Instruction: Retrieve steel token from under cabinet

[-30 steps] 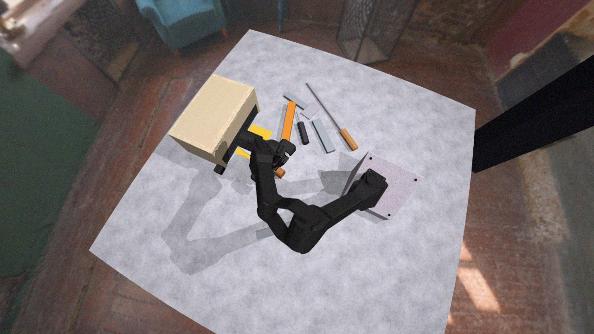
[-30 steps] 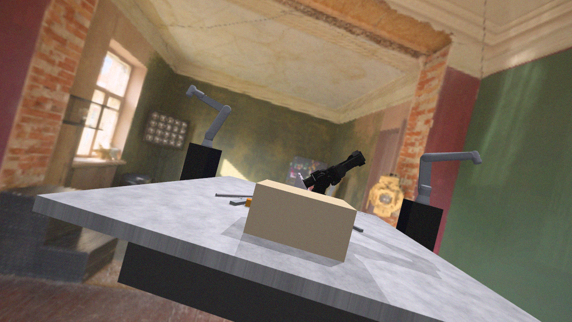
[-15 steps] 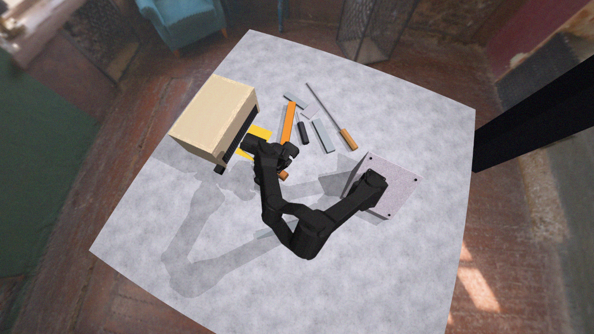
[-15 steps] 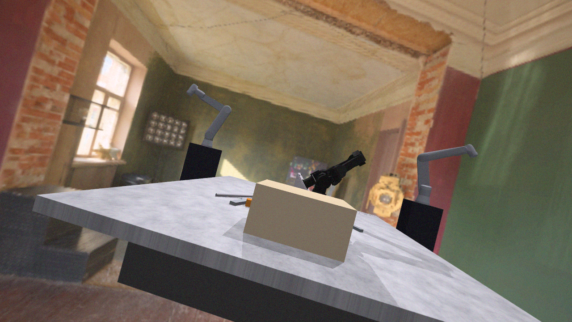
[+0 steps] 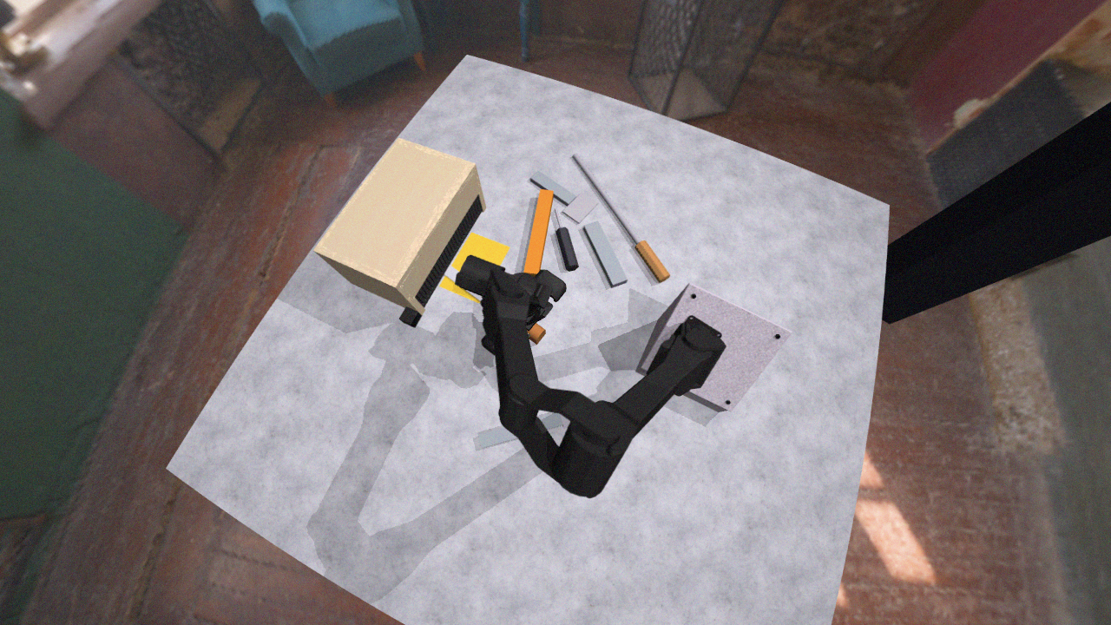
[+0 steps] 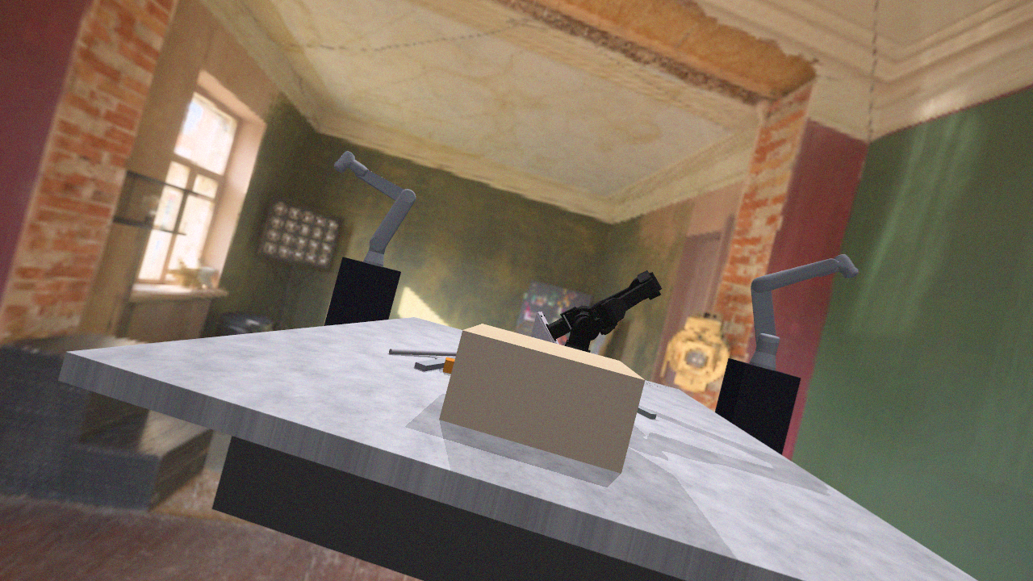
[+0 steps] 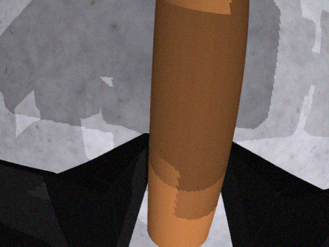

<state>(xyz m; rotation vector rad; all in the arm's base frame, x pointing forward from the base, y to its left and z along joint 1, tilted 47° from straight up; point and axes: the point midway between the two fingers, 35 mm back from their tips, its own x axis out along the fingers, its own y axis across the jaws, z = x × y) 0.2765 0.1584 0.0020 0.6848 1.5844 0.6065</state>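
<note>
My gripper tip is 50 mm past the grey bar and 240 mm to the left of it. Also, from my gripper tip: flat grey token 340 mm ahead, 60 mm to the right; orange bar 100 mm ahead, 200 mm to the right, 10 mm above; black-handled tool 50 mm ahead, 230 mm to the right, 10 mm above.
</note>
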